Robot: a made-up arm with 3 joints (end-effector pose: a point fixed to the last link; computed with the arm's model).
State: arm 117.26 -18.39 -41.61
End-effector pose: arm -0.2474 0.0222 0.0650 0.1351 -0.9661 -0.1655 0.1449
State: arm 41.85 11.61 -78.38
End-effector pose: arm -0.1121 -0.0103 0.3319 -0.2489 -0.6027 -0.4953 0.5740
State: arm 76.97 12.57 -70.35
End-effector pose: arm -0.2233 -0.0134 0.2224 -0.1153 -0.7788 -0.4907 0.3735
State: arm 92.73 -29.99 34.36
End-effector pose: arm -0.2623 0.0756 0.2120 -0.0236 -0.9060 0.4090 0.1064
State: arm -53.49 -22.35 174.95
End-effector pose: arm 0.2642 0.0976 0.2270 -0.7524 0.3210 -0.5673 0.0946
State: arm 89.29 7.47 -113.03
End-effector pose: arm -0.2388 0.0124 0.1413 0.1074 -0.5988 -0.7509 0.2569
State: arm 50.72 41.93 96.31
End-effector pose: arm -0.0973 0.0269 0.3228 -0.2489 -0.2669 0.8138 0.4522
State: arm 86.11 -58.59 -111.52
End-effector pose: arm -0.2614 0.0795 0.1577 0.4057 -0.4313 -0.4972 0.6341
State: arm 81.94 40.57 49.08
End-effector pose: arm -0.2137 0.0063 0.2574 -0.5125 -0.6435 0.4106 0.3932
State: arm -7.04 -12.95 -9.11
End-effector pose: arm 0.1589 0.0281 0.3338 0.0120 -0.4048 0.0606 0.9123
